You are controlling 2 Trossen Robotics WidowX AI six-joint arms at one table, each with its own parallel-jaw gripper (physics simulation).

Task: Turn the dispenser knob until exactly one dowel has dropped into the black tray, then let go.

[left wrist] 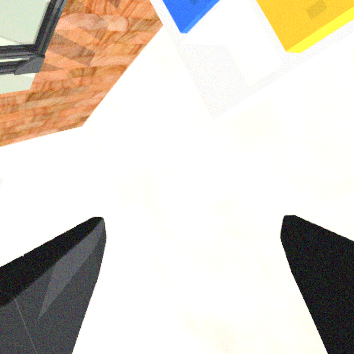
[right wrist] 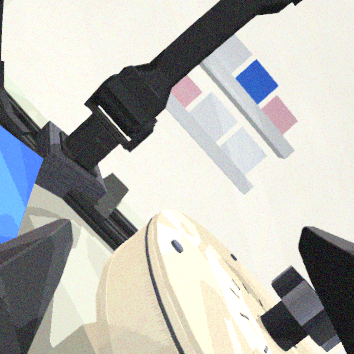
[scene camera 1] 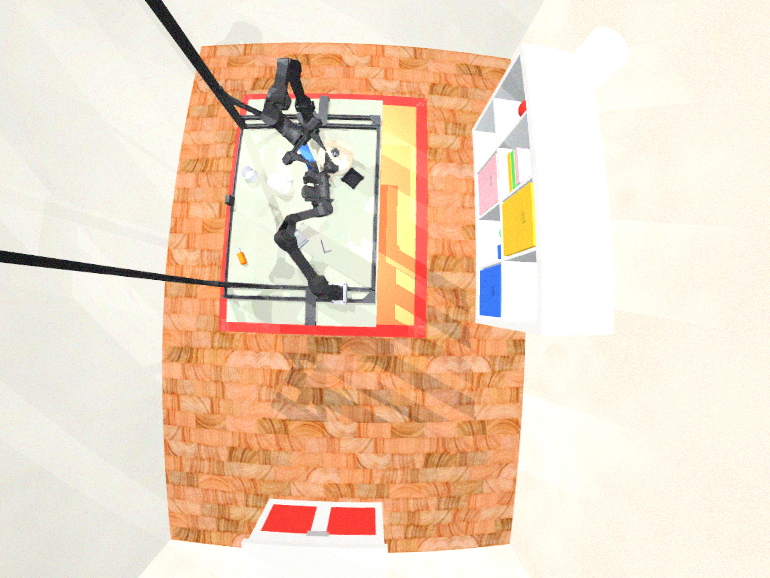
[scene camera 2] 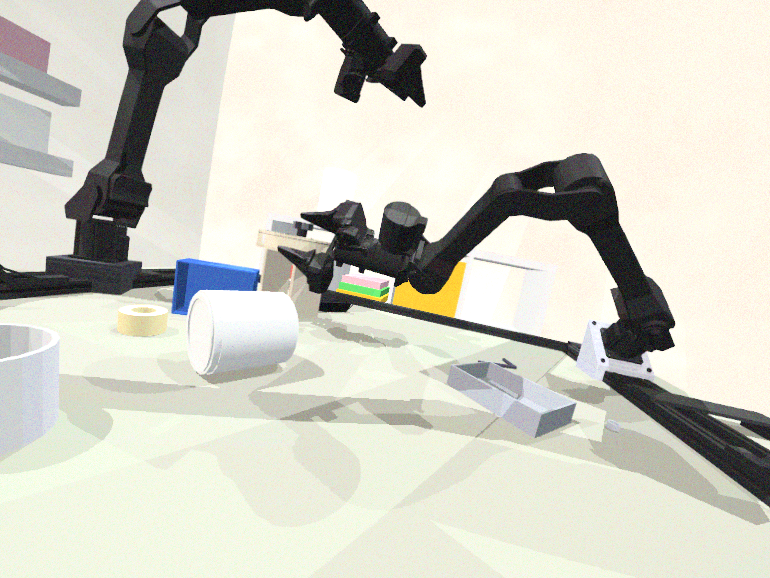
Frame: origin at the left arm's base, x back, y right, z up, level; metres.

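Seen in the pictures: left gripper, fingertip midpoint: [left wrist: 193, 226] [scene camera 1: 320, 159] [scene camera 2: 414, 102]; right gripper, fingertip midpoint: [right wrist: 188, 234] [scene camera 1: 320, 156] [scene camera 2: 289, 230]; left arm's base, origin of the base link: [right wrist: 77, 154] [scene camera 1: 308, 116] [scene camera 2: 99, 259]; right arm's base, origin of the base link: [scene camera 1: 338, 293] [scene camera 2: 620, 345].
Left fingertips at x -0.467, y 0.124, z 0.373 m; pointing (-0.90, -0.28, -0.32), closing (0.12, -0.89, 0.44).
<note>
Pixels of each thing's middle, then the offset from my left fingertips to it. "*": a spot on its surface instead.
- beige dispenser, body centre: [right wrist: 248, 350] [scene camera 2: 300, 244] [scene camera 1: 336, 156] dx +0.138, dy -0.109, dz -0.289 m
- small black tray, body centre: [scene camera 2: 328, 303] [scene camera 1: 352, 179] dx +0.053, dy -0.136, dz -0.408 m
- blue bin, body centre: [scene camera 2: 217, 290] [scene camera 1: 307, 157] dx +0.268, dy -0.006, dz -0.380 m
- white cylinder, body centre: [scene camera 2: 241, 331] [scene camera 1: 281, 182] dx +0.227, dy +0.172, dz -0.386 m
- tape roll, body centre: [scene camera 2: 143, 319] dx +0.340, dy +0.088, dz -0.407 m
- white cup, body centre: [scene camera 1: 249, 174] dx +0.370, dy +0.291, dz -0.392 m
- grey open box, surface spot: [scene camera 2: 553, 416] * dx -0.065, dy +0.340, dz -0.402 m
- orange object, body centre: [scene camera 1: 240, 254] dx +0.034, dy +0.537, dz -0.405 m
The beige dispenser [scene camera 1: 345, 163] [scene camera 2: 273, 270] [right wrist: 127, 285] stands with its dark knob [scene camera 1: 335, 151] [scene camera 2: 302, 226] [right wrist: 300, 305] on its round top. The small black tray [scene camera 1: 352, 177] [scene camera 2: 335, 306] sits beside it; no dowel can be made out in it. My right gripper [scene camera 2: 291, 232] [right wrist: 188, 234] is open and empty, its fingers level with the dispenser top. In the right wrist view the knob lies low, partly behind the right-hand finger. Contact cannot be told. My left gripper [scene camera 2: 414, 99] [left wrist: 193, 226] is open and empty, high above the table.
A blue bin [scene camera 1: 306, 153] [scene camera 2: 217, 286] stands by the dispenser. A white cylinder [scene camera 1: 279, 182] [scene camera 2: 248, 332] lies nearby, with a tape roll [scene camera 2: 143, 323] and a white cup [scene camera 1: 249, 173] [scene camera 2: 27, 388]. A grey open box [scene camera 2: 553, 416] lies below the right arm. An orange object [scene camera 1: 242, 256] lies farther off.
</note>
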